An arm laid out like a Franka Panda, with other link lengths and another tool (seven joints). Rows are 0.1 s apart.
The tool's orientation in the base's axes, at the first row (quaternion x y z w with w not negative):
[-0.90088, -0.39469, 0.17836, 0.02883]
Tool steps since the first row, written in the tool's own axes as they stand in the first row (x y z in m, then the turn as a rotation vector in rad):
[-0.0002, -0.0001, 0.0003, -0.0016, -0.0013, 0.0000]
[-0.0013, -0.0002, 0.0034, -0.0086, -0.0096, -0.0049]
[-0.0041, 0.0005, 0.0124, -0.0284, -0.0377, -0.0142]
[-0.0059, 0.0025, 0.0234, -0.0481, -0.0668, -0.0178]
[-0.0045, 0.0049, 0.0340, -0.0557, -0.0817, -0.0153]
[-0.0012, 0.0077, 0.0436, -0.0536, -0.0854, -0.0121]
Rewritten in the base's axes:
[-0.0003, -0.0001, -0.0002, -0.0019, -0.0003, 0.0007]
[-0.0021, -0.0011, -0.0028, -0.0104, 0.0008, 0.0090]
[-0.0065, -0.0044, -0.0105, -0.0393, 0.0067, 0.0290]
[-0.0100, -0.0081, -0.0206, -0.0707, 0.0128, 0.0439]
[-0.0111, -0.0096, -0.0314, -0.0868, 0.0173, 0.0467]
[-0.0104, -0.0100, -0.0419, -0.0892, 0.0211, 0.0438]

